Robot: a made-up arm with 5 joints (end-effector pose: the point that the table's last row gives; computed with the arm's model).
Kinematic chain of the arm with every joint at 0, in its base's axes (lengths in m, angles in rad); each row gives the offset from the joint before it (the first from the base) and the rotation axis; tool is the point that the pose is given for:
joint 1: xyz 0 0 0.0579 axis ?
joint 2: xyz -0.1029 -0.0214 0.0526 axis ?
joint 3: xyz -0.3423 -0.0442 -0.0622 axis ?
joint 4: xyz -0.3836 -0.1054 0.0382 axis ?
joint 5: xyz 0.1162 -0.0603 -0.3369 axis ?
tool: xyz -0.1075 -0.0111 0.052
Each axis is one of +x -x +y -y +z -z.
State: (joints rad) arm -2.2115 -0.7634 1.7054 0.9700 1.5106
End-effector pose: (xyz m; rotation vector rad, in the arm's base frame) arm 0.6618 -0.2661 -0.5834 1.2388 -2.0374 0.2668
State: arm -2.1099 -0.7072 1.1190 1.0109 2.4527
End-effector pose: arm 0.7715 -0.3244 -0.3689 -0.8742 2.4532 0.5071
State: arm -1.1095 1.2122 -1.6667 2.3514 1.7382
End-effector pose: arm -0.4901 0.6043 -0.6057 1.9995 -0.2031 1.0864
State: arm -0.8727 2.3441 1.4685 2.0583 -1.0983
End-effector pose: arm 0.5183 0.4998 0.3655 -2.1671 0.3604 -0.5542
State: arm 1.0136 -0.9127 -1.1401 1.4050 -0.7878
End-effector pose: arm -0.1098 -0.8210 0.4015 -0.4931 0.6900 -0.3721
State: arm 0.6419 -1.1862 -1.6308 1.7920 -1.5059
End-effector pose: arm -0.0223 -0.8731 0.3844 0.0644 0.4665 -0.4284
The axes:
joint 1: +y
joint 2: -z
joint 3: +x
joint 4: -z
joint 5: -y

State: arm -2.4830 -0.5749 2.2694 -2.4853 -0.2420
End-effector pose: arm 0.5449 -0.2787 -0.4996 0.6898 0.7642 -1.3569
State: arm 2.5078 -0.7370 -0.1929 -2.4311 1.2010
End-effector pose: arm 0.1977 -0.6029 0.6704 -2.9564 -0.1497 0.6599
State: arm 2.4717 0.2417 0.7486 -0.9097 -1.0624
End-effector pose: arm 0.4190 0.1537 0.6244 1.3348 2.7893 0.1046
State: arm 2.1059 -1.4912 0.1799 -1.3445 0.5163
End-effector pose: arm -0.2645 -0.6852 0.2656 2.8775 0.3335 0.4908
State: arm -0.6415 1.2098 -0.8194 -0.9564 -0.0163
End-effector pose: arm -0.4630 0.4857 -0.3820 -0.2809 0.1110 -0.3429
